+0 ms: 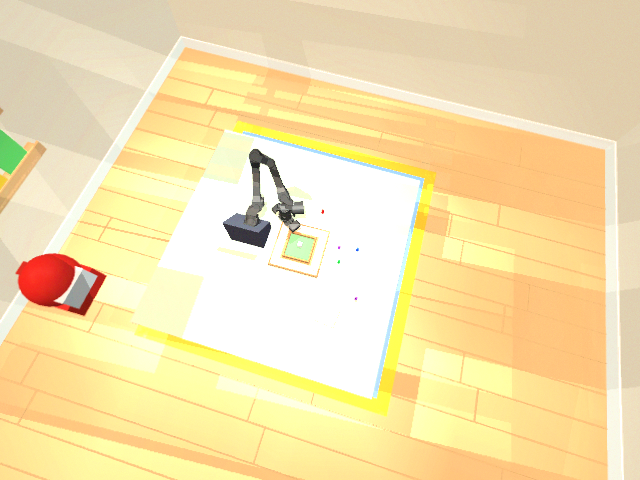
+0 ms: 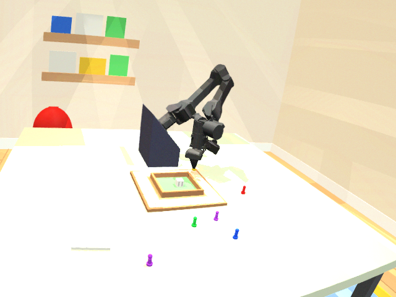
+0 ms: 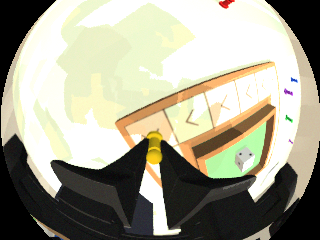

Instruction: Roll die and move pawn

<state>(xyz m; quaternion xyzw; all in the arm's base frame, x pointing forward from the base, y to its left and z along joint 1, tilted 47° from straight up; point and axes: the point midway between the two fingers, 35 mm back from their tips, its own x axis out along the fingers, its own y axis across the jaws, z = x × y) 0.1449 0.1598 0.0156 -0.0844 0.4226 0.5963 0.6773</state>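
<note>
The yellow pawn lies 10 mm above my gripper tip. The rest, counted from my gripper tip: green dice tray 120 mm ahead, 110 mm to the right, 30 mm below; then white die 110 mm ahead, 90 mm to the right, 10 mm below; then red pawn 170 mm ahead, 150 mm to the left, 20 mm below.
</note>
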